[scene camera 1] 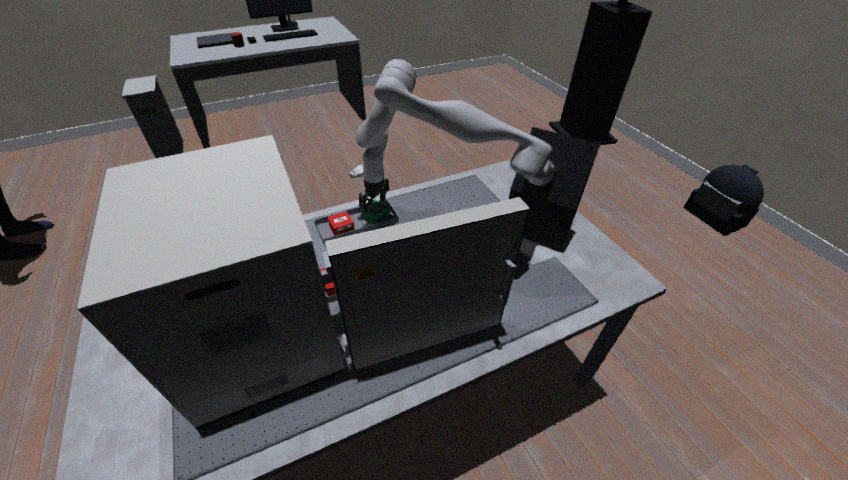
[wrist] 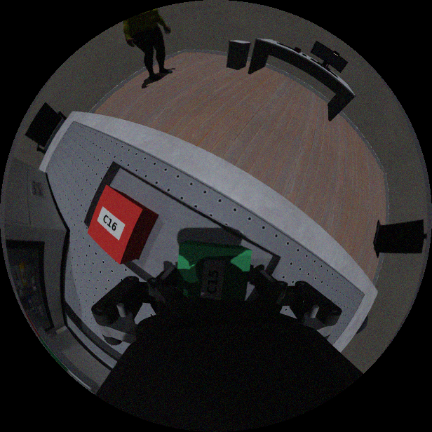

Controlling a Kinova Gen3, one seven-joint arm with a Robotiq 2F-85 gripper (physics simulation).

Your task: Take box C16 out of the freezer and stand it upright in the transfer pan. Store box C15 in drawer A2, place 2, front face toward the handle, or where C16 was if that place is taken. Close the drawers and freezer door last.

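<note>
The red box C16 point(scene camera 1: 340, 222) point(wrist: 116, 223) stands in the dark transfer pan point(scene camera 1: 322, 229) point(wrist: 105, 181) on the table behind the freezer. The green box C15 point(scene camera 1: 376, 210) point(wrist: 219, 268) sits to its right. My gripper point(scene camera 1: 374, 204) point(wrist: 217, 282) is open, directly over C15, with a finger on each side of the box and its label facing the wrist camera. The freezer point(scene camera 1: 194, 238) stands at the left with its door point(scene camera 1: 424, 280) swung open. Its drawers are mostly hidden behind the door.
The arm's dark pedestal point(scene camera 1: 570, 154) stands at the table's right. A grey mat point(scene camera 1: 444, 193) lies right of the pan. A desk point(scene camera 1: 265, 48) with a monitor and a dark bin point(scene camera 1: 151, 113) stand behind. A person's legs point(wrist: 151, 40) show on the floor.
</note>
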